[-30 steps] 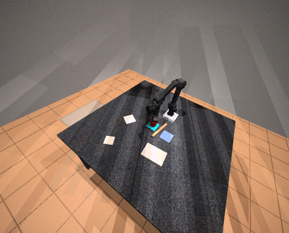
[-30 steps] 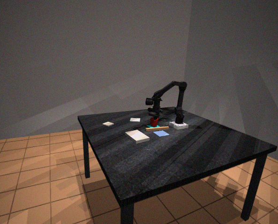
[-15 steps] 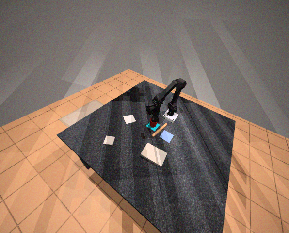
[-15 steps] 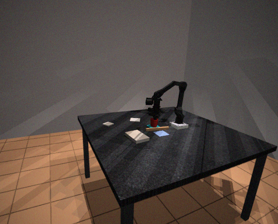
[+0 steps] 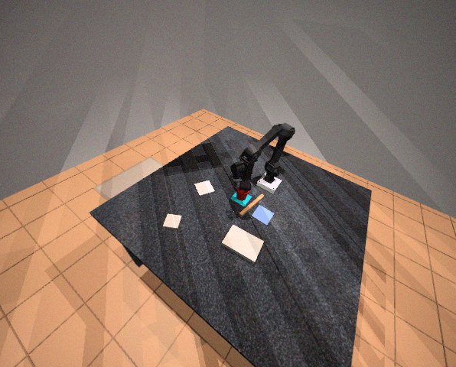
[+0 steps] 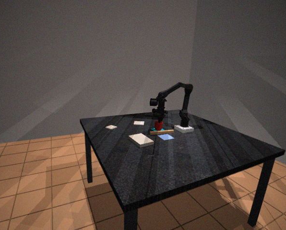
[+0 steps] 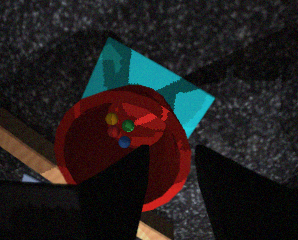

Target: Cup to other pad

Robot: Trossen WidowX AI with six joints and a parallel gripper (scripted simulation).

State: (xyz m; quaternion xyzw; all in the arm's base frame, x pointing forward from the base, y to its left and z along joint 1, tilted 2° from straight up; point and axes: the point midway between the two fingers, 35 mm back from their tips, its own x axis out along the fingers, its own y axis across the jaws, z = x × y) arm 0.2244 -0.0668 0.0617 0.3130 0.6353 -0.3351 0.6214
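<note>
My gripper tip is now 2 cm short of the red cup, 1 cm to the right of it and 3 cm above it. Also, from my gripper tip: cyan pad 2 cm ahead, 2 cm to the left, 7 cm below; then pale blue pad 4 cm ahead, 19 cm to the left, 7 cm below; then wooden bar 3 cm ahead, 10 cm to the left, 6 cm below.
</note>
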